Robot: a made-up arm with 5 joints.
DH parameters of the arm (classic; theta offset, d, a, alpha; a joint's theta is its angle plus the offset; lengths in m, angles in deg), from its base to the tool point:
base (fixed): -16.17 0 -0.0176 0
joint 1: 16.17 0.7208 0.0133 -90
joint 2: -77.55 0 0.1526 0
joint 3: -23.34 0 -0.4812 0
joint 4: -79.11 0.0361 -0.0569 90
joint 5: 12 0.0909 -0.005 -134.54
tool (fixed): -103.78 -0.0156 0 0
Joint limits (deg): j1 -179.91..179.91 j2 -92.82..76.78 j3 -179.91..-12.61 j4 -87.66..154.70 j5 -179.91..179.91
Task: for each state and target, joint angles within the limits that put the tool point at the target. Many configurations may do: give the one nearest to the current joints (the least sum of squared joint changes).
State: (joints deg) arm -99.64 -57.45 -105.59 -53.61 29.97
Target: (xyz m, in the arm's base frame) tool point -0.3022 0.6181 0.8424
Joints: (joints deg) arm -62.98 -92.82 -145.66 -43.66 29.78
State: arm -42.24 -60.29 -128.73 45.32 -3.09
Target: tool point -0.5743 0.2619 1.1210
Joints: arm -22.48 -80.44 -147.19 39.12 -3.95
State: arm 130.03 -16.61 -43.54 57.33 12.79
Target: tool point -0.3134 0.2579 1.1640
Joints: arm 136.01 -52.61 -68.48 57.86 13.36
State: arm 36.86 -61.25 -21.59 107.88 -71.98
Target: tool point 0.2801 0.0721 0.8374
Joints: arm 6.25 -81.44 -20.18 141.72 -70.06
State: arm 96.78 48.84 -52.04 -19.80 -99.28
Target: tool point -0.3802 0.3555 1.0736
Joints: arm 131.41 -13.19 -75.35 -49.56 -99.16
